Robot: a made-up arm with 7 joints.
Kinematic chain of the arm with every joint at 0, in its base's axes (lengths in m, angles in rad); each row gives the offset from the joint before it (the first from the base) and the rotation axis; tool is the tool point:
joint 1: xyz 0 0 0.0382 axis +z
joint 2: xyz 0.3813 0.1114 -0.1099 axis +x
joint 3: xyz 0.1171 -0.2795 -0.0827 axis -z
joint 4: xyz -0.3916 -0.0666 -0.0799 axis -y
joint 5: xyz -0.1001 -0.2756 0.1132 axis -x
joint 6: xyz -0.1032 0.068 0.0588 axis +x
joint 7: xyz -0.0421 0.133 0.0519 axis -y
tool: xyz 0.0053 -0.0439 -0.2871
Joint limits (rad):
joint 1: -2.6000..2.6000
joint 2: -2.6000..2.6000
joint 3: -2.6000..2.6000
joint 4: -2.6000..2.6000
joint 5: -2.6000..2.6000
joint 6: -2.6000..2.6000
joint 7: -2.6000..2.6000
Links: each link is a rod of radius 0.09 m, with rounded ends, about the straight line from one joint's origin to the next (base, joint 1, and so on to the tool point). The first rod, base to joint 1, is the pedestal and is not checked.
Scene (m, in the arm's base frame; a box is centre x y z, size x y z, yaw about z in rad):
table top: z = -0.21
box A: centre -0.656 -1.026 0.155 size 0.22 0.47 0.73 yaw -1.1
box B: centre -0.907 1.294 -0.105 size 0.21 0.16 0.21 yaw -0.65
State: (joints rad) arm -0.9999 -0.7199 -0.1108 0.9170 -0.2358 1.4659 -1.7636
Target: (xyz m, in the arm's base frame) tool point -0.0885 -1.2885 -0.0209
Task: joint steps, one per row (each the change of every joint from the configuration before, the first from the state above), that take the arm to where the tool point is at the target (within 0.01 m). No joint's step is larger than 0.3 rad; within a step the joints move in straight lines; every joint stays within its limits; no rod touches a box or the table.
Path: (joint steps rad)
1: 0.2680 -0.0478 0.0296 -0.0856 0.0694 -0.0011 0.1001
2: 0.2679 -0.0478 0.0295 -0.0856 0.0695 -0.0011 0.1001
3: 0.2680 -0.0478 0.0296 -0.0856 0.0694 -0.0011 0.1001
4: 0.2679 -0.0478 0.0296 -0.0856 0.0694 -0.0011 0.1002
5: 0.1510 0.1321 -0.1643 0.1469 -0.0504 0.2287 -0.1991
6: 0.1509 0.1322 -0.1643 0.1469 -0.0504 0.2288 -0.1991
7: 0.1510 0.1322 -0.1643 0.1470 -0.0504 0.2287 -0.1990
8: -0.2306 0.0201 -0.1172 0.0210 -0.0667 -0.1568 -0.0073
9: -0.2306 0.0202 -0.1172 0.0210 -0.0667 -0.1567 -0.0073
10: -0.2307 0.0201 -0.1173 0.0210 -0.0666 -0.1568 -0.0073
11: -0.2306 0.0202 -0.1172 0.0210 -0.0667 -0.1567 -0.0072

